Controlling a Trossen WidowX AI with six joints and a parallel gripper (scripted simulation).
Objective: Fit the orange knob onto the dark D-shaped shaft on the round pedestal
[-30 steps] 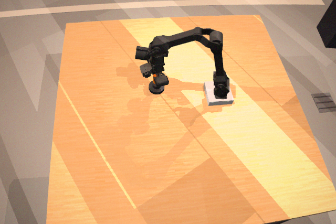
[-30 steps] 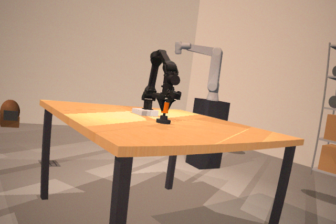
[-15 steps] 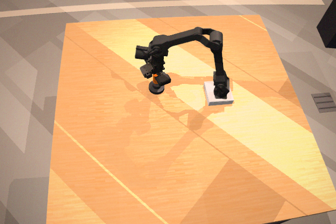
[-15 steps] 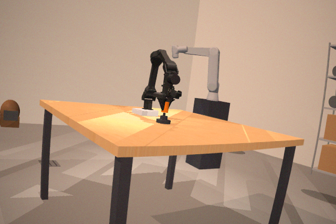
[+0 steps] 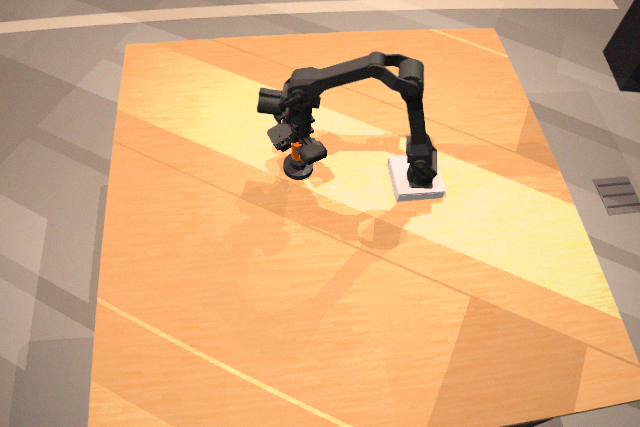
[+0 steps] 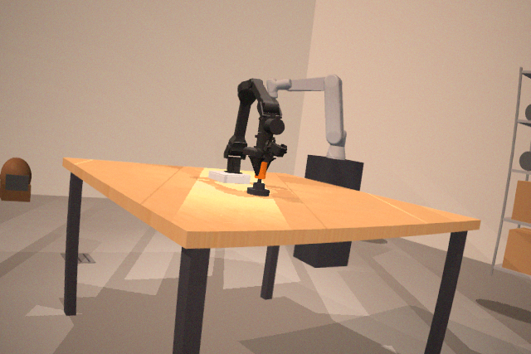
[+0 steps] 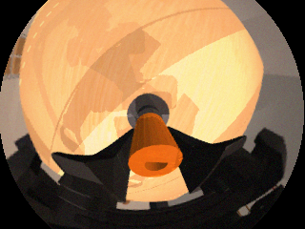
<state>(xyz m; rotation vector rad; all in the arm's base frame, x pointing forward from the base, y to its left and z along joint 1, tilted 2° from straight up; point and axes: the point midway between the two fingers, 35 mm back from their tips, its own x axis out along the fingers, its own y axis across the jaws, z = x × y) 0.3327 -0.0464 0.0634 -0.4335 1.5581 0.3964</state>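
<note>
Right now the orange knob is 20 mm above my gripper tip. The rest, counted from my gripper tip: round pedestal: 40 mm below.
</note>
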